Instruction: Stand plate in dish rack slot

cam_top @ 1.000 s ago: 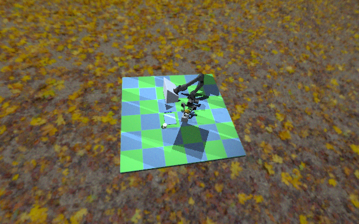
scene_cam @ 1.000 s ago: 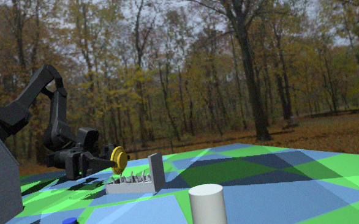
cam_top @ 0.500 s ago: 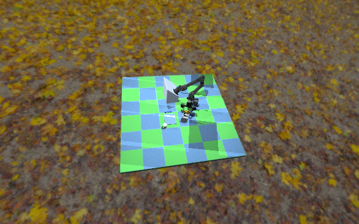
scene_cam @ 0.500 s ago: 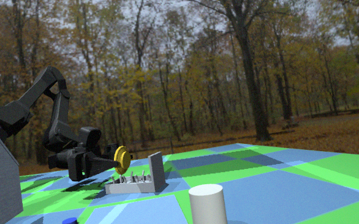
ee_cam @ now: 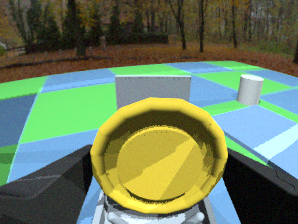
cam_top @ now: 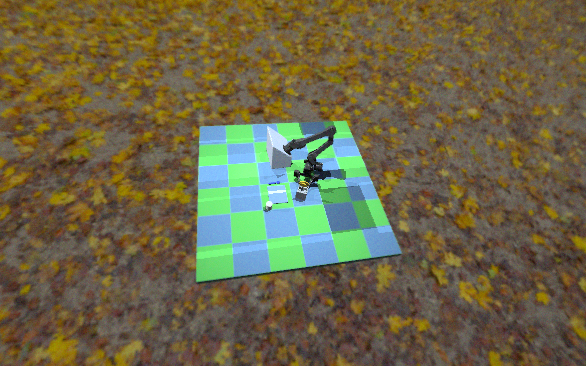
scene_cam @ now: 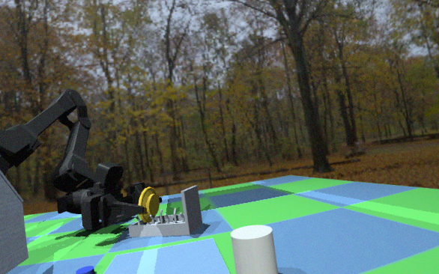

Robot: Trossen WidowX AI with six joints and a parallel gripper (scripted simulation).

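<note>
The yellow plate is 1 cm behind my gripper tip. From my gripper tip the other things lie so: white cylinder: 26 cm to the right, 15 cm ahead, 3 cm below; dish rack: 3 cm below, 2 cm ahead, 1 cm to the right; blue spoon: 20 cm to the right, 6 cm behind, 5 cm below.
</note>
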